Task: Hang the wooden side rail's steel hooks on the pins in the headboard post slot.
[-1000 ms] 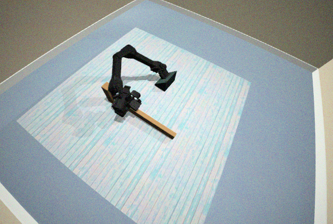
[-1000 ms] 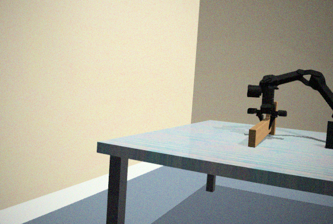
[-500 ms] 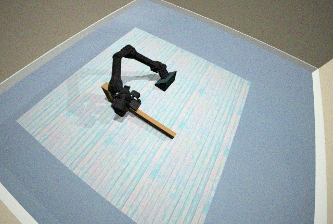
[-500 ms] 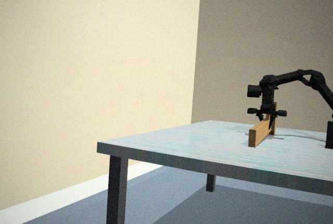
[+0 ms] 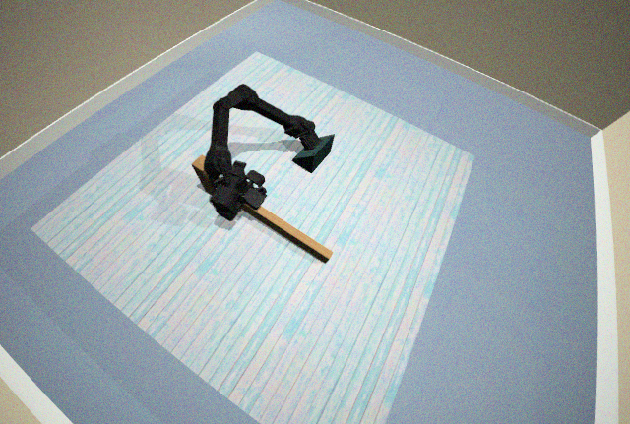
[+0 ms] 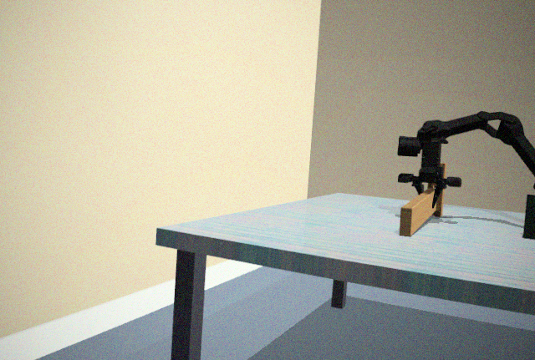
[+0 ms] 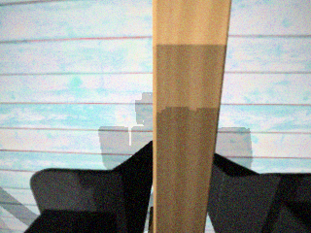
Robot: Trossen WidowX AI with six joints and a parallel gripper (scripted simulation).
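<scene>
Right now the headboard post is 150 mm to the right of my gripper tip, 40 mm above it and 20 mm ahead of it.
</scene>
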